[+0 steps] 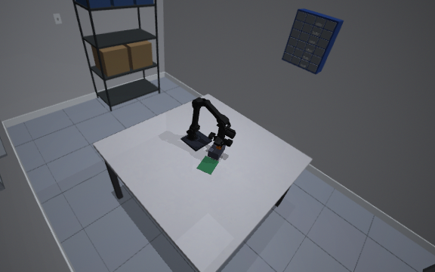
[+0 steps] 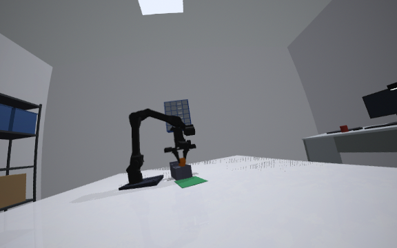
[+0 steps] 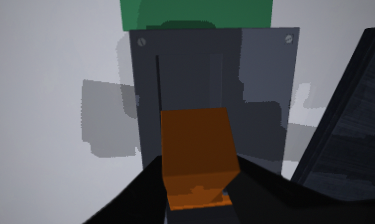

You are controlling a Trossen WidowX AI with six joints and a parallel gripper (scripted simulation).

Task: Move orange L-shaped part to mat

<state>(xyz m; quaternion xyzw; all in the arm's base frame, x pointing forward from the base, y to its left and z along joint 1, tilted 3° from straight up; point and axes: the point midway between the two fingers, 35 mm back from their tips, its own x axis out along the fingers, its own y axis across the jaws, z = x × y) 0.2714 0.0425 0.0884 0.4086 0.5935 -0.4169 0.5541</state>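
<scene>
Now: the green mat 14 cm to the right of my gripper tip, 9 cm below it and 3 cm ahead of it. Round my gripper tip: orange L-shaped part (3 cm to the left, 3 cm below, 2 cm behind).
</scene>
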